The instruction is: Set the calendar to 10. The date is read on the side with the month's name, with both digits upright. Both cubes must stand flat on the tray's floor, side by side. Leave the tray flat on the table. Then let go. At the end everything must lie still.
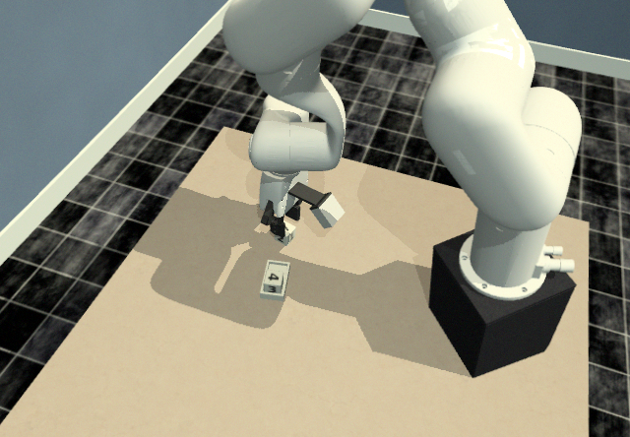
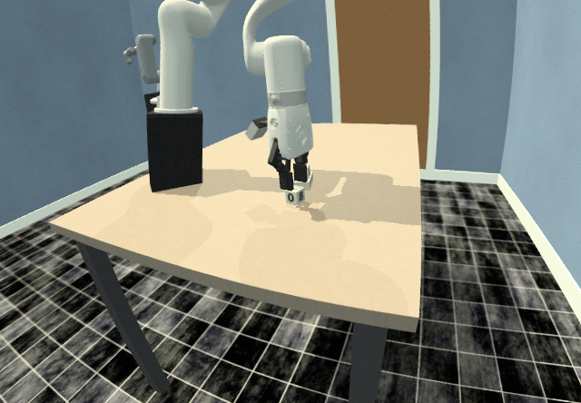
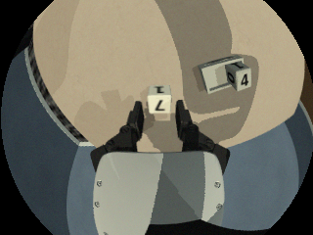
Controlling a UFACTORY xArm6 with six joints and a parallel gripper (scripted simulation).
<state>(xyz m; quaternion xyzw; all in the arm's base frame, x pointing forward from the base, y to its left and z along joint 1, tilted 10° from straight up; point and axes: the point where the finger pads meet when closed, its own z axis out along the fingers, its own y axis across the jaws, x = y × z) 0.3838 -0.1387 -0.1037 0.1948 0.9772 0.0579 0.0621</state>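
Right now my hand is 40 mm above the white cube. Round my hand: tray (110 mm to the left, 50 mm below, 10 mm behind).
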